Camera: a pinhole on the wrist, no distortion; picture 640 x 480 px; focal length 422.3 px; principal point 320.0 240.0 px. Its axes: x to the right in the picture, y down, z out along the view. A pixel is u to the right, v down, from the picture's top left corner.
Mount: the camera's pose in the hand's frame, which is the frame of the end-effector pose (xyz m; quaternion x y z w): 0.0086 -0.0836 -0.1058 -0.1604 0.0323 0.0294 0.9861
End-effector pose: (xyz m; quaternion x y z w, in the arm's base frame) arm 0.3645 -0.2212 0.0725 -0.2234 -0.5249 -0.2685 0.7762
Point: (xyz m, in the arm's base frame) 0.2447 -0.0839 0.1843
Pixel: 340 234
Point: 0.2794 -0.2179 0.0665
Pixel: 188 189
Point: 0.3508 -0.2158 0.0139
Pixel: 59 430
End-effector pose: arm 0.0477 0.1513 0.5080 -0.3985 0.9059 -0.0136 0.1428
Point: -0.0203 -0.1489 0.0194
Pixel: 591 80
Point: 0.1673 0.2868 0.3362
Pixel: 115 264
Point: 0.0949 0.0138 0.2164
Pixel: 439 88
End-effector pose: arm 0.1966 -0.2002 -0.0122 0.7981 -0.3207 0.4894 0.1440
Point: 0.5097 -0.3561 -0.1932
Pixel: 279 111
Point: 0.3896 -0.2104 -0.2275
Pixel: 110 85
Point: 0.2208 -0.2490 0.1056
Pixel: outside the picture
